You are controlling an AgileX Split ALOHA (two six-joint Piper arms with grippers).
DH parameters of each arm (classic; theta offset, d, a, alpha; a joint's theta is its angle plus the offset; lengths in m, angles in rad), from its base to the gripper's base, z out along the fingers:
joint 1: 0 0.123 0 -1.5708
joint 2: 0.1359 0 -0.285 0
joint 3: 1.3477 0 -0.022 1.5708
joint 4: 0 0.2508 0 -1.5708
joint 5: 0 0 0.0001 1.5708
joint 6: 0 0.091 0 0
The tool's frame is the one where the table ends.
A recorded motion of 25 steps. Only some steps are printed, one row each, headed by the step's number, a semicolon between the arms.
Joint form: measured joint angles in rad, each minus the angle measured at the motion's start. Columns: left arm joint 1, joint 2, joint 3, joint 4, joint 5, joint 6; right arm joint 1, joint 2, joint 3, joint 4, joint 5, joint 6.
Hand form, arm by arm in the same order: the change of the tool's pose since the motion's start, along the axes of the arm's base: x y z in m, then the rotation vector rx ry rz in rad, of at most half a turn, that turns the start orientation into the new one. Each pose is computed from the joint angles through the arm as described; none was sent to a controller.
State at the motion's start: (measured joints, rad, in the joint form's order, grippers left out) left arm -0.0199 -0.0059 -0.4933 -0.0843 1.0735 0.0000; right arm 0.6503 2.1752 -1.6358 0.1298 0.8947 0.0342
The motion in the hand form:
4: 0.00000 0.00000 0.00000 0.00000 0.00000 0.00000; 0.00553 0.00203 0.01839 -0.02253 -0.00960 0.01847
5: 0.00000 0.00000 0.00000 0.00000 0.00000 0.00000; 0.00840 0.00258 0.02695 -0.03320 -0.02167 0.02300
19: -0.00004 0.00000 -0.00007 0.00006 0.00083 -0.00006; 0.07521 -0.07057 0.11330 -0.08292 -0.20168 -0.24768
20: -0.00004 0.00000 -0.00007 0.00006 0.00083 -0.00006; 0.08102 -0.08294 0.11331 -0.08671 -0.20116 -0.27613
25: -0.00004 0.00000 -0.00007 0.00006 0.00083 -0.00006; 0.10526 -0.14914 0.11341 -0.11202 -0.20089 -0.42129
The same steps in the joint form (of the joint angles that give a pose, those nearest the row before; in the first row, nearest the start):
4: 0.0000 0.0000 0.0000 0.0000 0.0000 0.0000; 0.0000 0.0000 -0.0785 -0.0309 0.0847 0.0028
5: 0.0000 0.0000 0.0000 0.0000 0.0000 0.0000; 0.0000 0.0000 -0.1139 -0.0499 0.1167 0.0077
19: 0.0000 0.0000 0.0000 0.0000 0.0009 0.0000; -0.1795 -0.0031 -0.4401 -0.2240 0.3136 0.1301
20: 0.0000 0.0000 0.0000 0.0000 0.0009 0.0000; -0.2081 -0.0031 -0.4401 -0.2251 0.3136 0.1301
25: 0.0000 0.0000 0.0000 0.0000 0.0009 0.0000; -0.3549 -0.0031 -0.4401 -0.2369 0.3136 0.1301

